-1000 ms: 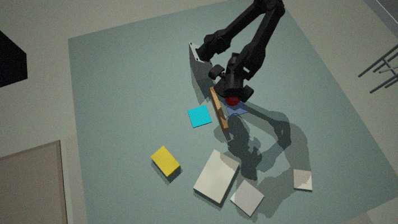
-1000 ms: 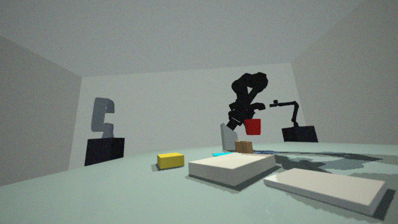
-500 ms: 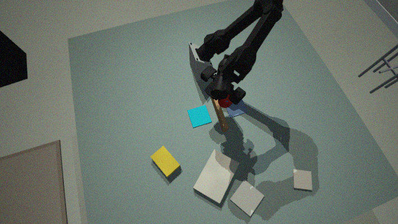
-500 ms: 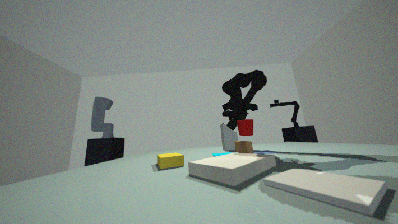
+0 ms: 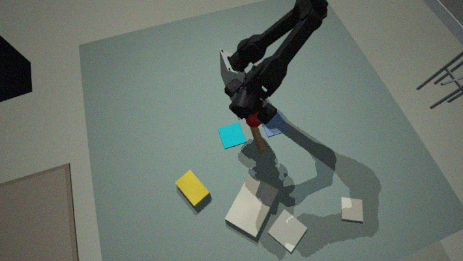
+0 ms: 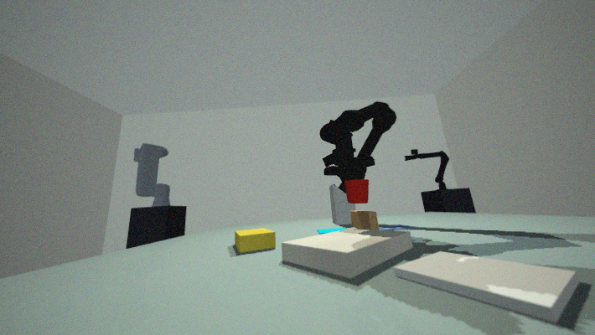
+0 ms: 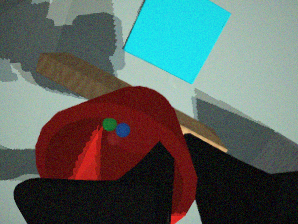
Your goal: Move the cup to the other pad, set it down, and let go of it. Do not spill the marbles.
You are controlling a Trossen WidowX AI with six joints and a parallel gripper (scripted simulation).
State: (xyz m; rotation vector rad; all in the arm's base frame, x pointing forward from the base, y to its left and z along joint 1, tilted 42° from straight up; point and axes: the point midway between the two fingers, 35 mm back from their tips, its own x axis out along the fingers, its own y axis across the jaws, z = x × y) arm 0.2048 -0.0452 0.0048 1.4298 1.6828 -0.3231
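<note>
My gripper tip is now 40 mm short of the green marble, 20 mm to the right of it and 20 mm above it. Also, from my gripper tip: blue marble (30 mm ahead, 20 mm to the left, 20 mm below); then tan wooden bar (30 mm ahead, 20 mm to the left, 100 mm below); then red cup (30 mm ahead, 10 mm to the left).
</note>
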